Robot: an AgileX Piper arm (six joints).
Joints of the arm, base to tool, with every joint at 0 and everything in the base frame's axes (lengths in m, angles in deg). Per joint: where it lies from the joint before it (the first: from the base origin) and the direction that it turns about. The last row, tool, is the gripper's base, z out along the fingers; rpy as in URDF.
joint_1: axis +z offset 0 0 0.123
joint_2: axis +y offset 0 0 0
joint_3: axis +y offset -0.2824 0 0.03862
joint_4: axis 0.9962 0 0.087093 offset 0.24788 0 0.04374
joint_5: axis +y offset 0 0 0
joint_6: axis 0.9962 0 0.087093 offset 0.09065 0 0.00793
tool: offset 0 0 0 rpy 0 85.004 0
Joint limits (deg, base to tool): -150..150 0..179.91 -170..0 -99.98..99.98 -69.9..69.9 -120..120
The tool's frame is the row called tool.
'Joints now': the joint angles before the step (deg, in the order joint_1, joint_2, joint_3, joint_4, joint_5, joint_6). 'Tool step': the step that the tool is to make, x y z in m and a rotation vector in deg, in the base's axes. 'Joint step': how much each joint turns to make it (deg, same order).
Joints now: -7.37, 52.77, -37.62, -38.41, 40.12, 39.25
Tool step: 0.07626, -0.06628, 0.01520, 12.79, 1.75, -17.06
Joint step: -14.42, 22.75, -20.85, 13.62, 2.75, -1.91
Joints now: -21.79, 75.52, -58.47, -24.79, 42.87, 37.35
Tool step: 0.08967, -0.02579, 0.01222, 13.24, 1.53, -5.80
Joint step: -0.16, 20.51, -26.94, 12.89, 13.27, -0.56
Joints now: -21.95, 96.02, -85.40, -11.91, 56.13, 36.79
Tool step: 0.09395, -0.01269, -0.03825, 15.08, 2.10, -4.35
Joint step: 0.98, 23.29, -27.37, 11.91, 11.91, 3.68
